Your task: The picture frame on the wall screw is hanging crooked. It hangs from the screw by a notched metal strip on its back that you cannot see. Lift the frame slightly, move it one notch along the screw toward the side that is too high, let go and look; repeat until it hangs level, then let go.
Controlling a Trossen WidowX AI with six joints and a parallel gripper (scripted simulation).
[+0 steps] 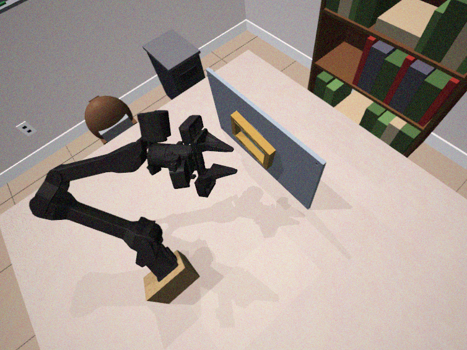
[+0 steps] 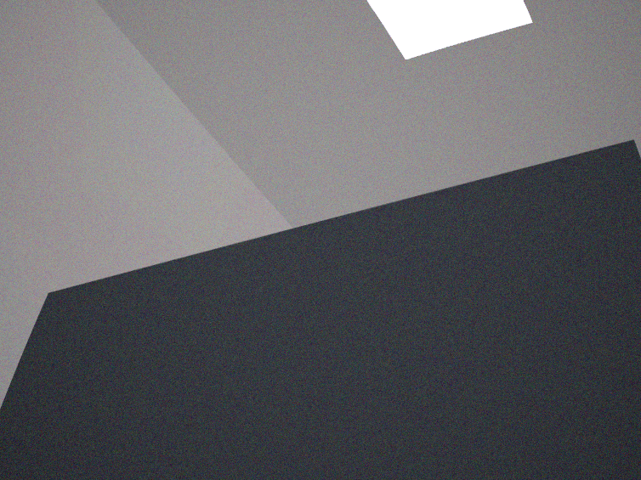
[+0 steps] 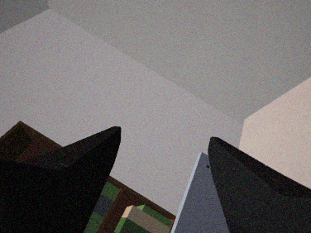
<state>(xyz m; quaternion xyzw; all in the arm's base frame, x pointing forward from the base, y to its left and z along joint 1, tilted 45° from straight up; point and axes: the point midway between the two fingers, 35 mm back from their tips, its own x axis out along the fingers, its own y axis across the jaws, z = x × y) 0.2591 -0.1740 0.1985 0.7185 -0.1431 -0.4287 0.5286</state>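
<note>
Right now my gripper tip is 16 cm short of the picture frame, 14 cm to the right of it and 23 cm above it. From my gripper tip the other things lie so: blue-grey wall panel (17 cm ahead, 13 cm to the left, 24 cm below).
</note>
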